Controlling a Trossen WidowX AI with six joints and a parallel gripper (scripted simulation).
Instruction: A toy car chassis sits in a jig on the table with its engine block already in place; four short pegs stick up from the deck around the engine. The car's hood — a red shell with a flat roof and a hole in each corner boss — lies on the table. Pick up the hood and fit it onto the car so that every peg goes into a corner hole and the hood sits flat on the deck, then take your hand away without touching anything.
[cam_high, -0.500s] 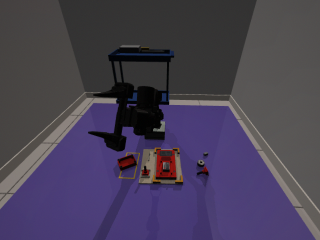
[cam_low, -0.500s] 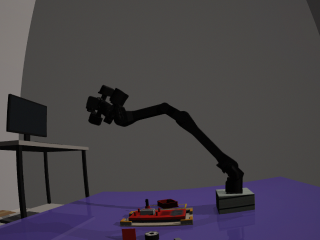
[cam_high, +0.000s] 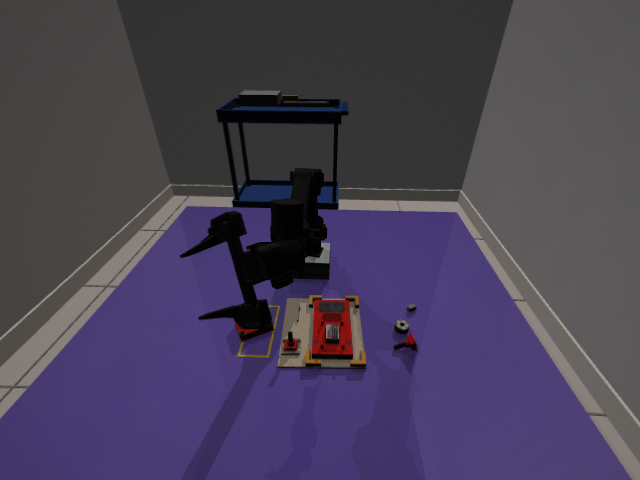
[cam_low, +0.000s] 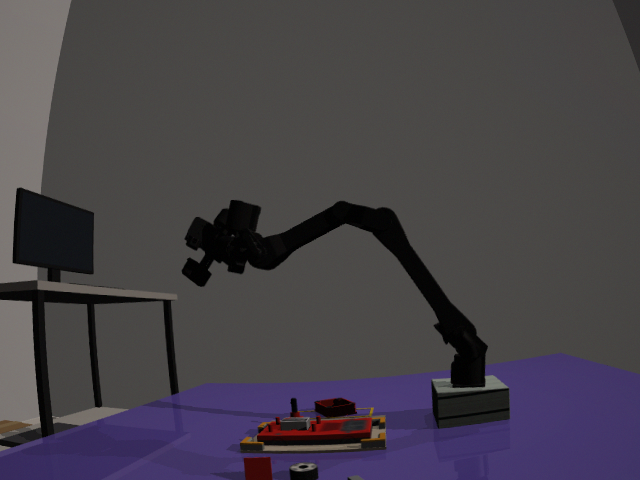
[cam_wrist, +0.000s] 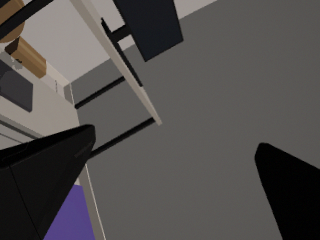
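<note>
The red hood lies 420 mm below my gripper tip, 290 mm behind it and 80 mm to the right of it. Also, from my gripper tip: black wheel 420 mm below, 390 mm behind, 330 mm to the left; then grey engine block 400 mm below, 300 mm behind, 150 mm to the left.
</note>
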